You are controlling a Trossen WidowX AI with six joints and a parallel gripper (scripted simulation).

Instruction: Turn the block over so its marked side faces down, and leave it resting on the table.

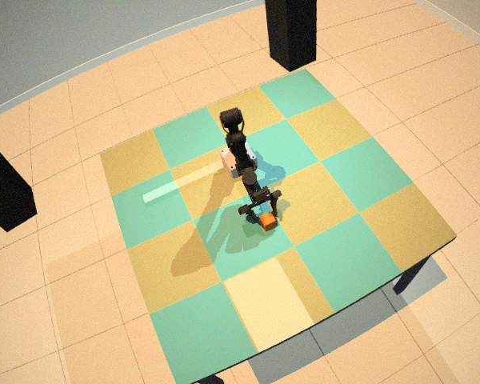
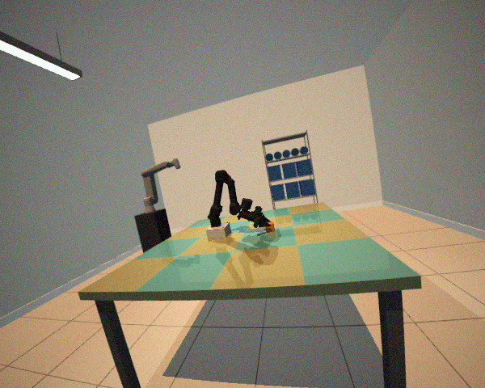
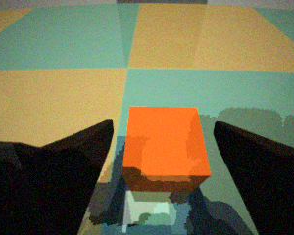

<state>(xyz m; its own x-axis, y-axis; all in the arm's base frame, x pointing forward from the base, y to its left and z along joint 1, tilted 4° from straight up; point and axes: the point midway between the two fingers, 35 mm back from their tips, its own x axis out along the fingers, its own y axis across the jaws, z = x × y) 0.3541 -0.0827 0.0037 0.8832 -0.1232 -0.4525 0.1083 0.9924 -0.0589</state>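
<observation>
Right now the block is 3 cm below my gripper tip and 1 cm behind it.
</observation>
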